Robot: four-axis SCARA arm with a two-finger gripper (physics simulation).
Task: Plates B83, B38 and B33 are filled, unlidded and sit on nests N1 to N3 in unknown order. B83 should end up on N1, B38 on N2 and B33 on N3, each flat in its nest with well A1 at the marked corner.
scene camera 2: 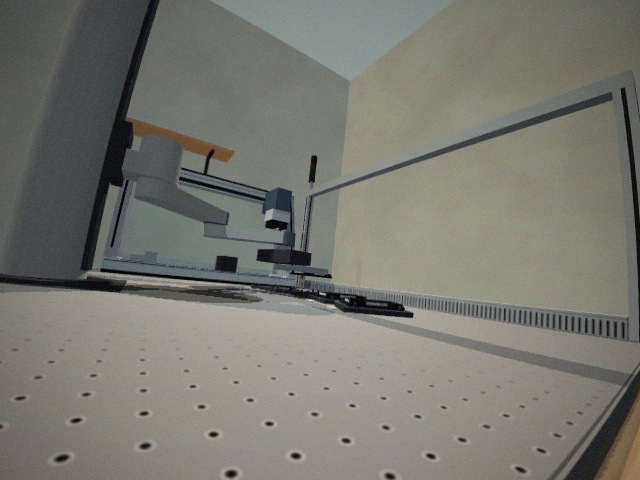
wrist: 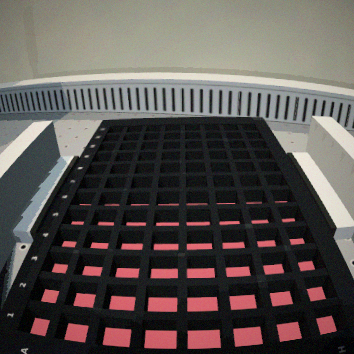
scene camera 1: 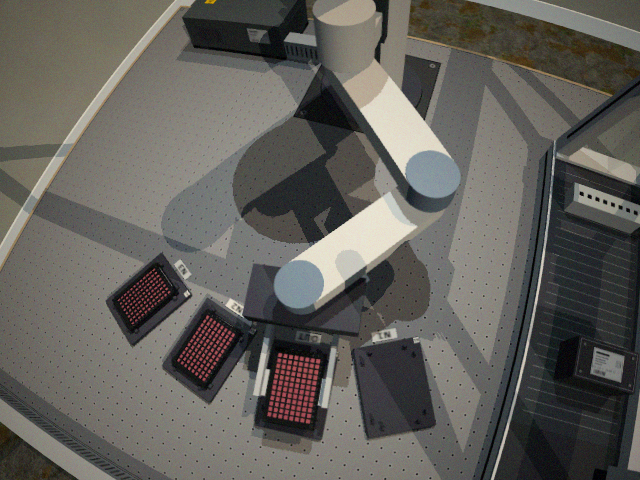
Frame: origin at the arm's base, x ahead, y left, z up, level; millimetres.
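Seen in the pictures: gripper, fingertip midpoint: [scene camera 2: 316,271] [wrist: 181,138] [scene camera 1: 290,402]; arm's base, link origin: [scene camera 2: 42,284].
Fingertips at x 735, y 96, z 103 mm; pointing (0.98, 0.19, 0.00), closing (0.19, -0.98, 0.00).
Offsets run from my fingertips to a thing's top centre. "*": to the spot under its first point. Level surfaces: height alone.
My gripper [scene camera 1: 293,392] [scene camera 2: 310,269] [wrist: 181,138] is shut on a black plate @(6 mm down, 23 mm back, 5 mm right) [scene camera 1: 295,379] [wrist: 182,260] with pink-filled wells. It holds the plate level, above the OUT nest @(* 14 mm down, 31 mm ahead, 49 mm left) [scene camera 1: 314,431] and well clear of the table. In the wrist view, A1 is at the plate's near left corner. Nest N1 @(68 mm down, 83 mm back, 151 mm left) [scene camera 1: 395,387] is bare, with a white corner mark @(78 mm down, 175 mm back, 162 mm left) [scene camera 1: 416,340]. A filled plate @(64 mm down, 28 mm back, 194 mm right) [scene camera 1: 207,347] sits on nest N2 @(* 79 mm down, 52 mm ahead, 161 mm right) [scene camera 1: 206,394]; another filled plate @(64 mm down, 69 mm back, 365 mm right) [scene camera 1: 145,295] sits on nest N3 @(68 mm down, 69 mm back, 365 mm right) [scene camera 1: 165,314]. No plate name is readable, and A1 on the seated plates is too small to tell.
A dark box @(* 15 mm up, 770 mm back, 452 mm right) [scene camera 1: 242,25] stands at the back left of the perforated table @(90 mm down) [scene camera 1: 129,129]. At the right, a framed edge borders a dark area with a black labelled box [scene camera 1: 594,364] and a white slotted block @(* 3 mm up, 519 mm back, 459 mm left) [scene camera 1: 604,206]. A slotted rail [scene camera 2: 465,310] [wrist: 175,102] runs along the table's edge.
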